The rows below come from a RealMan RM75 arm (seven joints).
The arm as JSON. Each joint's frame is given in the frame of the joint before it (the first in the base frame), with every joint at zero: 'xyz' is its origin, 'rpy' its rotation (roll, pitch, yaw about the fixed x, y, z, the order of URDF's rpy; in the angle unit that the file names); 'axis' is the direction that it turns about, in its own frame. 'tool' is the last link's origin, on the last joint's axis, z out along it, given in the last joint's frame.
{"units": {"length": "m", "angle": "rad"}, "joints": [
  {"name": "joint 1", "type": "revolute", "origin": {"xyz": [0.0, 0.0, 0.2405], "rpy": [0.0, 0.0, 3.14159]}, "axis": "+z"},
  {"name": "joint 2", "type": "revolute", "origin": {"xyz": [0.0, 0.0, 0.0], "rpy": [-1.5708, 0.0, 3.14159]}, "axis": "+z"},
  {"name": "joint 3", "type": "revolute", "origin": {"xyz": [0.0, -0.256, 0.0], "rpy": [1.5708, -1.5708, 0.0]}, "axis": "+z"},
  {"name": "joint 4", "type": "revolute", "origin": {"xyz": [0.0, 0.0, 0.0], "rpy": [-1.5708, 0.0, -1.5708]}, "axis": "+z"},
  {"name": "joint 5", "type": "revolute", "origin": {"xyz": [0.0, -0.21, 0.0], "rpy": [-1.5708, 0.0, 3.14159]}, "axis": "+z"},
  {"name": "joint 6", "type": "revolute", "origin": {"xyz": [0.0, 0.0, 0.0], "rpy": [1.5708, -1.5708, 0.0]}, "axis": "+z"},
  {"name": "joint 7", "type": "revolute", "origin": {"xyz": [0.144, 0.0, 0.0], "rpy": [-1.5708, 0.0, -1.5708]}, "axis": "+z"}
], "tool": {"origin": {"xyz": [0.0, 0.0, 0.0], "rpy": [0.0, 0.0, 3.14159]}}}
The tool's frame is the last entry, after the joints.
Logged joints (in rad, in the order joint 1, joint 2, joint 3, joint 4, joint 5, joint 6, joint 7), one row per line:
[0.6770 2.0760 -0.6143 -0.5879 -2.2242 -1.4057 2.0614]
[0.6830 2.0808 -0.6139 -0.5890 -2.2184 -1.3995 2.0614]
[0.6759 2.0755 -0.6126 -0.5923 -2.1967 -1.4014 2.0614]
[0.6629 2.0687 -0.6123 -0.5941 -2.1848 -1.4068 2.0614]
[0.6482 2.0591 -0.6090 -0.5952 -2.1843 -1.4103 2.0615]
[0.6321 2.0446 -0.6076 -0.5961 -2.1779 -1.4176 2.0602]
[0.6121 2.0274 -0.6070 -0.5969 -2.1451 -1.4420 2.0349]
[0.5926 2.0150 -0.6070 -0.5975 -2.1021 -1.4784 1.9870]
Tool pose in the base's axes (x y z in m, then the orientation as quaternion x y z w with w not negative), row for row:
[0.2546 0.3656 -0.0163 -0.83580 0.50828 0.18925 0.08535]
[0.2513 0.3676 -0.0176 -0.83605 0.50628 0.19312 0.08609]
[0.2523 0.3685 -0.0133 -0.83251 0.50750 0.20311 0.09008]
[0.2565 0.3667 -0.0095 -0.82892 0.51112 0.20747 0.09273]
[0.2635 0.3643 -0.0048 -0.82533 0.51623 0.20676 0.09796]
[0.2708 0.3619 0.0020 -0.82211 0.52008 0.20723 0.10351]
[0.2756 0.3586 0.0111 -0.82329 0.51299 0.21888 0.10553]
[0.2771 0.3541 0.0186 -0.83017 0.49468 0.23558 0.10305]
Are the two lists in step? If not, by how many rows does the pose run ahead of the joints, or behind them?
They are in step.
